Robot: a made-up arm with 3 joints. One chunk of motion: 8 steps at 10 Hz.
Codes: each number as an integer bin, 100 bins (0 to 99) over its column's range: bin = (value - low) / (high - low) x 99, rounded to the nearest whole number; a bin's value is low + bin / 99 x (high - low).
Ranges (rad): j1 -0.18..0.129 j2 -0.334..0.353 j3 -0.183..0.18
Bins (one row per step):
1: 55 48 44
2: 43 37 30
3: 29 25 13
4: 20 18 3
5: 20 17 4
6: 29 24 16
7: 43 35 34
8: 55 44 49
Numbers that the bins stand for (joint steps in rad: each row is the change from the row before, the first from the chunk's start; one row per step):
1: -0.00833 -0.00091 -0.02167
2: -0.04579 -0.07724 -0.07300
3: -0.08948 -0.16052 -0.13533
4: -0.11758 -0.20909 -0.17200
5: -0.11758 -0.21603 -0.16833
6: -0.08948 -0.16745 -0.12433
7: -0.04579 -0.09112 -0.05833
8: -0.00833 -0.02867 -0.00333

